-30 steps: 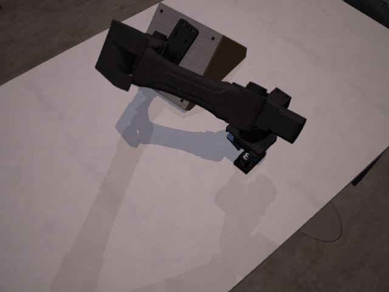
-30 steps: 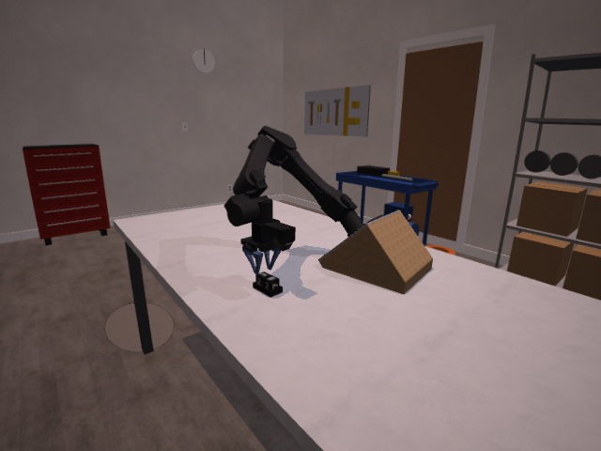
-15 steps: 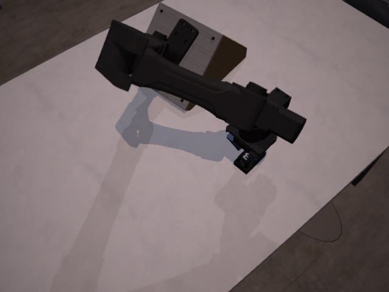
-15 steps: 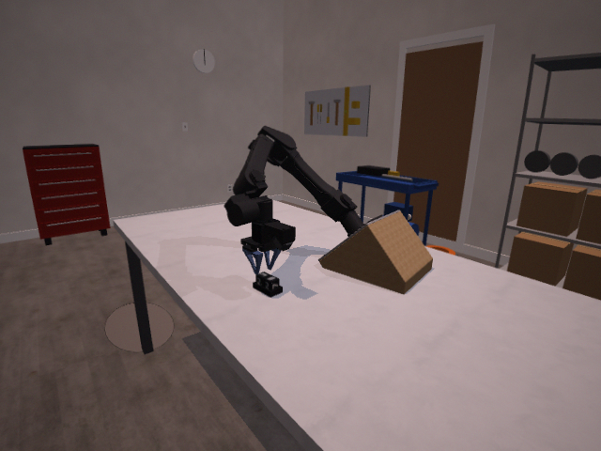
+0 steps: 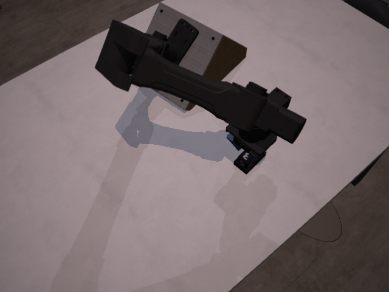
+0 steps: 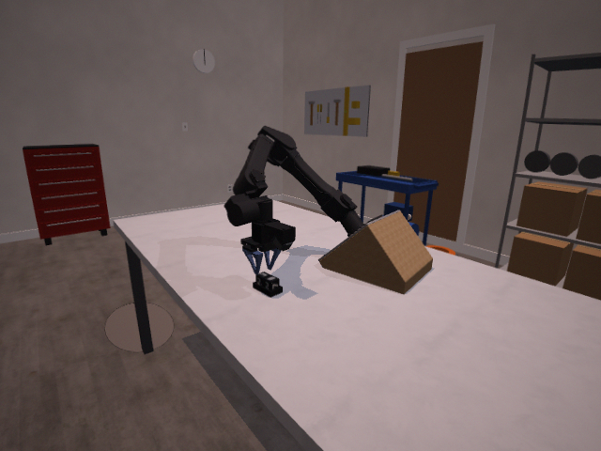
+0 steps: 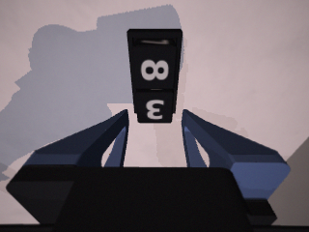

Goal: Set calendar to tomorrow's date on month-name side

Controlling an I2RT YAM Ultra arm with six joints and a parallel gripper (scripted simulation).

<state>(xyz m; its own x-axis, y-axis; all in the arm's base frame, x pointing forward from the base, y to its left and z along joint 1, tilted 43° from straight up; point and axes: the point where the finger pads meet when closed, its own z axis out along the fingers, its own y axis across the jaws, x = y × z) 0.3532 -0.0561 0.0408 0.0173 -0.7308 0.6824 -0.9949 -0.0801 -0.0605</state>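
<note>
My gripper is now 30 mm above the black cube. The rest, counted from my hand: black tray 50 mm below, 20 mm to the left.
</note>
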